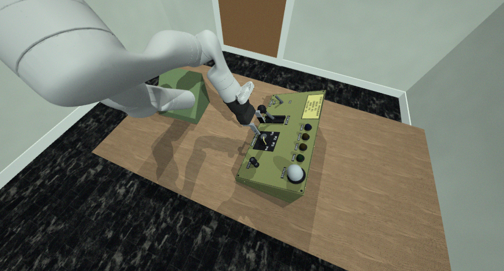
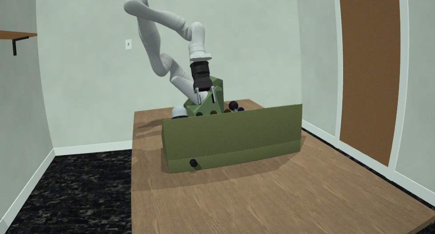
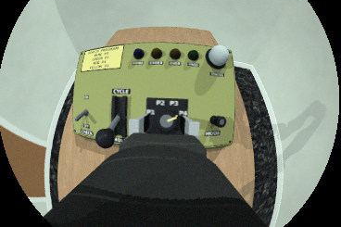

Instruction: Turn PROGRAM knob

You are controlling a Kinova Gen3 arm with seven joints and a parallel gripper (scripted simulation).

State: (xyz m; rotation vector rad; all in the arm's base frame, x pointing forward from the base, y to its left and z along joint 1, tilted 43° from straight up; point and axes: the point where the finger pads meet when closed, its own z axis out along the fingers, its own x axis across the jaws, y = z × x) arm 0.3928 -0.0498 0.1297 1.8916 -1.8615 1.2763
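My gripper is now 80 mm above the program knob, 40 mm short of it and 20 mm to the left of it. Also, from my hand: black ball-topped lever 120 mm to the left, 70 mm below, 30 mm ahead; olive console 100 mm below, 80 mm ahead, 50 mm to the left; black toggle switch 130 mm to the right, 70 mm below, 10 mm ahead.
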